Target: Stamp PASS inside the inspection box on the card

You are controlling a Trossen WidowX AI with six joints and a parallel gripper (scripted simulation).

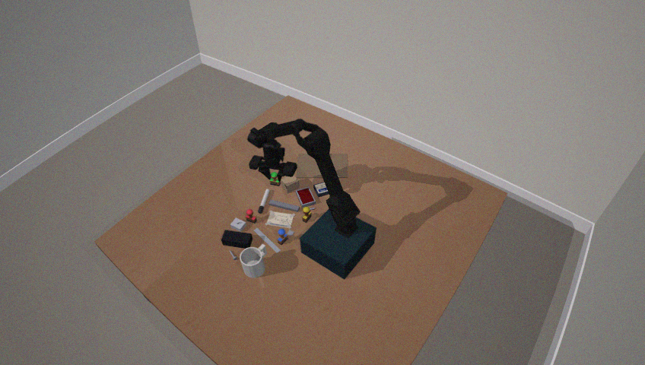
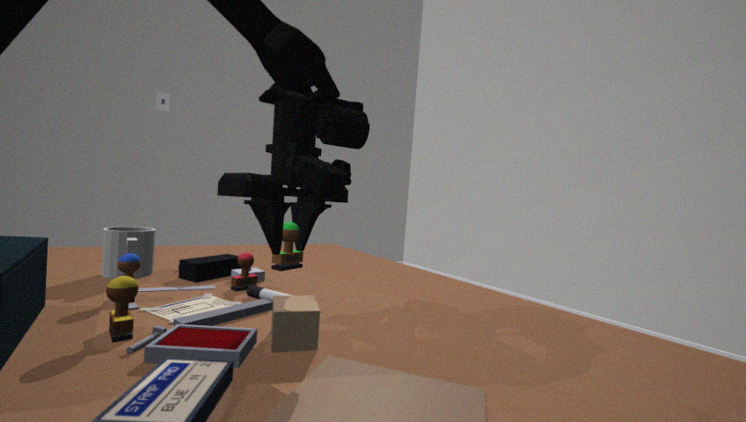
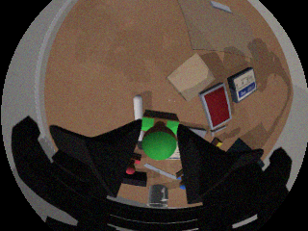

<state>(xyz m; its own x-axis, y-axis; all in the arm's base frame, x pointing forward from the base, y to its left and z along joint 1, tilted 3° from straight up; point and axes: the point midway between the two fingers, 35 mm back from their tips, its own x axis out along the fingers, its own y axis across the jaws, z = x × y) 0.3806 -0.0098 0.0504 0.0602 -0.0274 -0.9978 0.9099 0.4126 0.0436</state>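
Right now the tan block is 70 mm to the right of my gripper tip, 70 mm below it and 10 mm behind it. From my gripper tip the other things lie so: green-knobbed stamp right at my gripper tip; marker 80 mm to the left, 80 mm below; grey bar 90 mm below, 70 mm behind, 30 mm to the left.
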